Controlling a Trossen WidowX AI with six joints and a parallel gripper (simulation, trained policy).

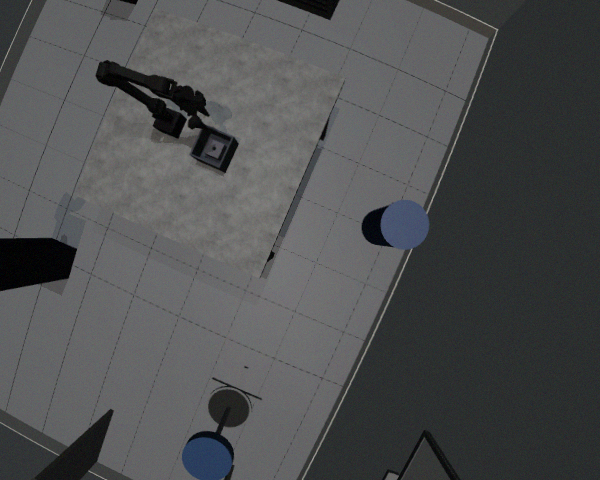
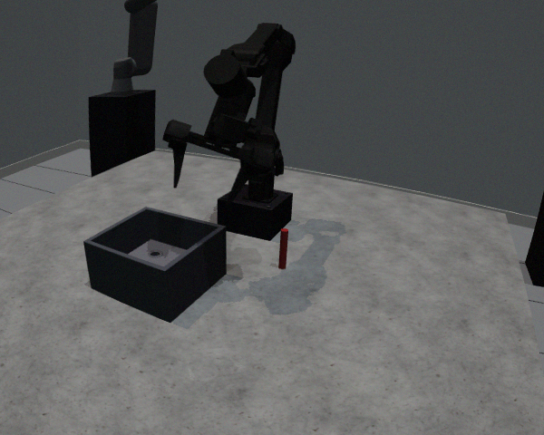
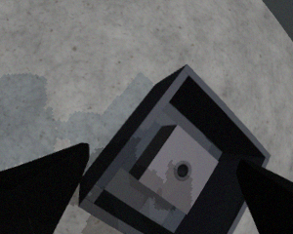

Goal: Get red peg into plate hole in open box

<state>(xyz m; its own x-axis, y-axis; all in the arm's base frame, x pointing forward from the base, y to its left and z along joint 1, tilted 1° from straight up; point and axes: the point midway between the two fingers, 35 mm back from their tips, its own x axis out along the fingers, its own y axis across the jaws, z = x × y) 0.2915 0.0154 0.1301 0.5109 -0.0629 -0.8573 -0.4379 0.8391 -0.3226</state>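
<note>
My gripper tip is now 140 mm past the red peg, 100 mm to the right of it and 140 mm above it. The rest, counted from my gripper tip: light grey plate: 20 mm ahead, 90 mm to the right, 130 mm below; dark box: 20 mm ahead, 90 mm to the right, 150 mm below.
</note>
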